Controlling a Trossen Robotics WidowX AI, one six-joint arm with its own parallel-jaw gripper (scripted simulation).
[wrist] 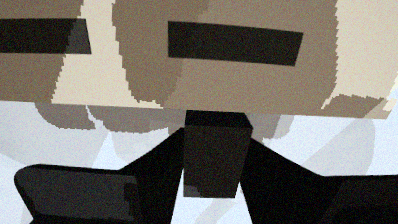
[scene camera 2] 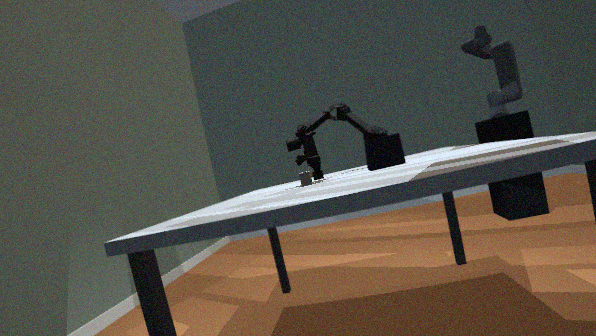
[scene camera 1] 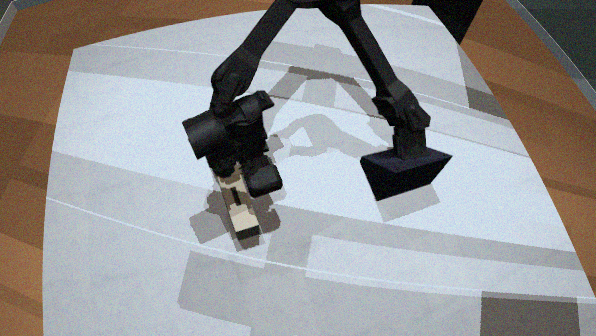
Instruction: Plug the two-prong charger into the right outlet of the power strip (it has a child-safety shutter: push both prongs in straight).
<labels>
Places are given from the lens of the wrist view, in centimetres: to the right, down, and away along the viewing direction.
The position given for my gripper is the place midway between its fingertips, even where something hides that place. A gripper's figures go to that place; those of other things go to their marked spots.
my gripper (wrist: 209,135): 1, 2, 11
black charger (wrist: 215,143): 1, 1, 7
</labels>
